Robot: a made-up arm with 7 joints. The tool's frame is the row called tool.
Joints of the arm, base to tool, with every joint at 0 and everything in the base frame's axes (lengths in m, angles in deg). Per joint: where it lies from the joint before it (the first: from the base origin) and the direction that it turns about. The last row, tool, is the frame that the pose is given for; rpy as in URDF.
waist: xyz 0 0 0.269 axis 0 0 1
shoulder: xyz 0 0 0 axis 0 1 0
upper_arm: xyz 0 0 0.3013 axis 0 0 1
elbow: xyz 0.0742 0 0 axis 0 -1 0
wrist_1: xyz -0.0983 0 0.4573 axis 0 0 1
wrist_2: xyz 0 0 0 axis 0 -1 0
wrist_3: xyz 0.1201 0 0 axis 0 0 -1
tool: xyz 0 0 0 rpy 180 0 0
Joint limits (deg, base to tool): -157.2..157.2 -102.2..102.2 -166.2..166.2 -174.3..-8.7 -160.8..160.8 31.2..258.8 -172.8..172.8
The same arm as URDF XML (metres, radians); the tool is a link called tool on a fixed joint. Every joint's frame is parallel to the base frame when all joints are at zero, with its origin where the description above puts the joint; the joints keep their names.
<robot name="arm">
<link name="base_link"/>
<link name="link1"/>
<link name="link2"/>
<link name="link3"/>
<link name="link4"/>
<link name="link5"/>
<link name="link6"/>
<link name="link7"/>
<link name="tool"/>
<joint name="waist" type="revolute"><parent link="base_link"/><child link="link1"/><origin xyz="0.0000 0.0000 0.2690" rpy="0.0000 0.0000 0.0000"/><axis xyz="0 0 1"/><limit lower="-2.7437" upper="2.7437"/></joint>
<joint name="shoulder" type="revolute"><parent link="link1"/><child link="link2"/><origin xyz="0.0000 0.0000 0.0000" rpy="0.0000 0.0000 0.0000"/><axis xyz="0 1 0"/><limit lower="-1.7837" upper="1.7837"/></joint>
<joint name="upper_arm" type="revolute"><parent link="link2"/><child link="link3"/><origin xyz="0.0000 0.0000 0.3013" rpy="0.0000 0.0000 0.0000"/><axis xyz="0 0 1"/><limit lower="-2.9007" upper="2.9007"/></joint>
<joint name="elbow" type="revolute"><parent link="link3"/><child link="link4"/><origin xyz="0.0742 0.0000 0.0000" rpy="0.0000 0.0000 0.0000"/><axis xyz="0 -1 0"/><limit lower="-3.0421" upper="-0.1518"/></joint>
<joint name="wrist_1" type="revolute"><parent link="link4"/><child link="link5"/><origin xyz="-0.0983 0.0000 0.4573" rpy="0.0000 0.0000 0.0000"/><axis xyz="0 0 1"/><limit lower="-2.8065" upper="2.8065"/></joint>
<joint name="wrist_2" type="revolute"><parent link="link5"/><child link="link6"/><origin xyz="0.0000 0.0000 0.0000" rpy="0.0000 0.0000 0.0000"/><axis xyz="0 -1 0"/><limit lower="0.5445" upper="4.5169"/></joint>
<joint name="wrist_3" type="revolute"><parent link="link6"/><child link="link7"/><origin xyz="0.1201 0.0000 0.0000" rpy="0.0000 0.0000 0.0000"/><axis xyz="0 0 -1"/><limit lower="-3.0159" upper="3.0159"/></joint>
<joint name="tool_fixed" type="fixed"><parent link="link7"/><child link="tool"/><origin xyz="0.0000 0.0000 0.0000" rpy="3.1416 0.0000 0.0000"/></joint>
</robot>

